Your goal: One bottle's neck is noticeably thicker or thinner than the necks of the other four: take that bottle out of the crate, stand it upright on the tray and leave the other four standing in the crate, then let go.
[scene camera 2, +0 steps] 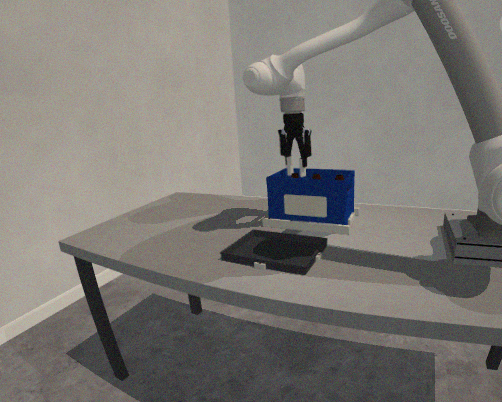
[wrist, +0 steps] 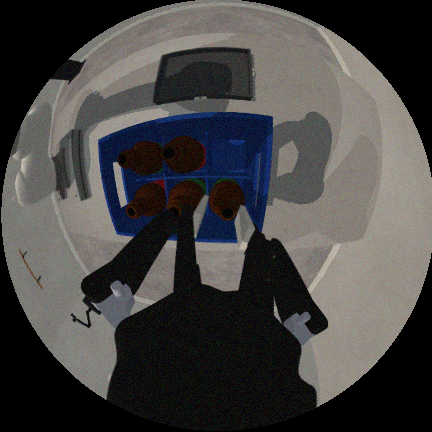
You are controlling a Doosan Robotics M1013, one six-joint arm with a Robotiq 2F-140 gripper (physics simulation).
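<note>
The blue crate stands on the table with several brown bottles upright in its compartments. One bottle is in the near right compartment in the wrist view. Beside it, in the near row, are a middle bottle and a left bottle. The far row holds a left bottle and a middle bottle; its right compartment is empty. I cannot tell the odd neck. My gripper is open, partly closed, fingertips at the crate's top on either side of the near right bottle. The black tray is empty.
The tray lies beside the crate on the grey table, on the side toward scene camera 2. The robot's base stands at the right in that view. The crate's dividers and walls surround the bottles, with the middle bottle close to the left finger.
</note>
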